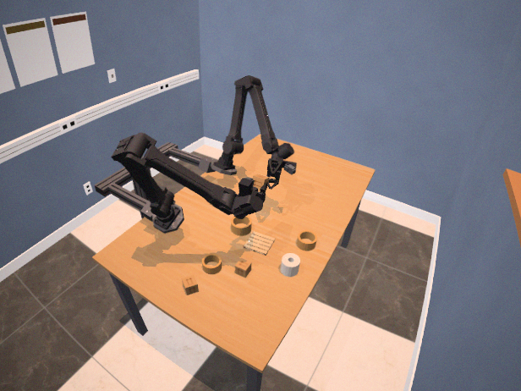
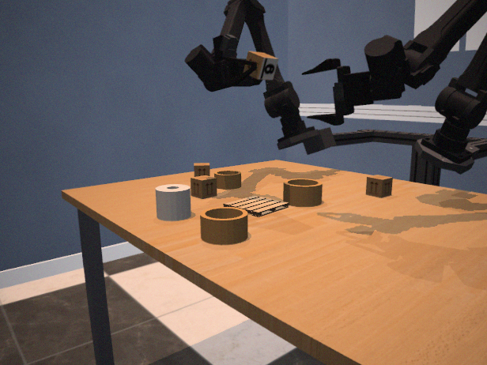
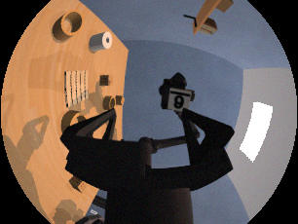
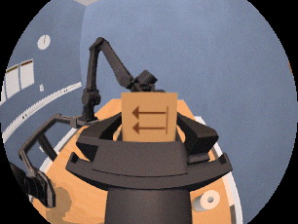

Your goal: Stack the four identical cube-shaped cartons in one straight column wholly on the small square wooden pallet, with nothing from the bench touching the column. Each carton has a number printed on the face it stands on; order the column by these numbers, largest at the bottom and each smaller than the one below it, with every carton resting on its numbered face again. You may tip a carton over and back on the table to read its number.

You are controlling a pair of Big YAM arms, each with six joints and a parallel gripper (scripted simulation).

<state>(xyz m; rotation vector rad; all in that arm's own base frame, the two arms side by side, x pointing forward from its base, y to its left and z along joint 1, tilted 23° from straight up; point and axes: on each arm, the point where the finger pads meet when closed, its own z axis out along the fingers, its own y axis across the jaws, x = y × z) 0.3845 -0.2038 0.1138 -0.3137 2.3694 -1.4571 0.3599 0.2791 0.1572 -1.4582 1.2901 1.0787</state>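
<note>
My right gripper is now right at the brown carton. Round my right hand: wooden pallet (350 mm below, 10 mm to the right, 10 mm ahead).
</note>
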